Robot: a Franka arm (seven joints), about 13 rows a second.
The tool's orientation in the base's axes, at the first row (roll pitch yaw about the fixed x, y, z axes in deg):
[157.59, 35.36, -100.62]
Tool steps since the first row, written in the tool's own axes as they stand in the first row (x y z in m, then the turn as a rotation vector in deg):
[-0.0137, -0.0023, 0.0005, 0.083, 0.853, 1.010]
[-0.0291, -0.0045, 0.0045, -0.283, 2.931, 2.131]
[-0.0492, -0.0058, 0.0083, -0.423, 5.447, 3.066]
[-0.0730, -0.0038, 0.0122, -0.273, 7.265, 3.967]
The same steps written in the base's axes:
[0.0041, 0.0114, 0.0068, -1.101, 0.496, -0.544]
[0.0074, 0.0262, 0.0120, -3.328, 1.361, -0.532]
[0.0106, 0.0447, 0.0204, -5.954, 1.914, -0.373]
[0.0112, 0.0660, 0.0319, -7.951, 2.246, -0.574]

